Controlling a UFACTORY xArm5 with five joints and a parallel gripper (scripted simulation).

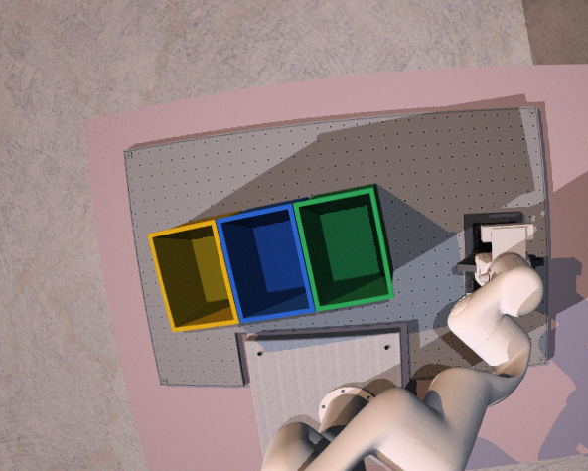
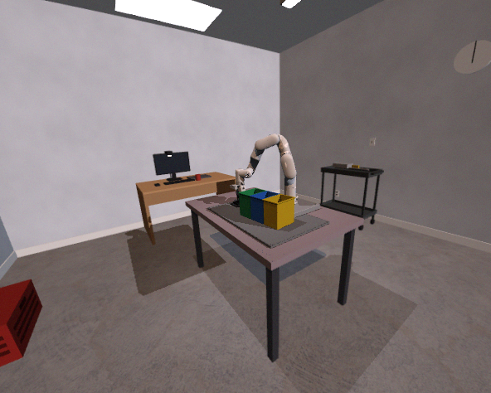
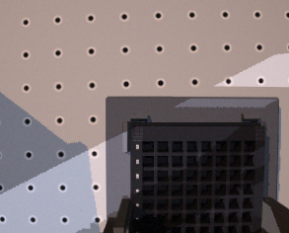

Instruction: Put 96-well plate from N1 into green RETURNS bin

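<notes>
The black 96-well plate is 10 mm below my hand. From my hand the other things lie so: blue bin 390 mm to the left, 120 mm ahead, 60 mm above; then plate nest 20 mm below; then green bin 260 mm to the left, 110 mm ahead, 60 mm above.
</notes>
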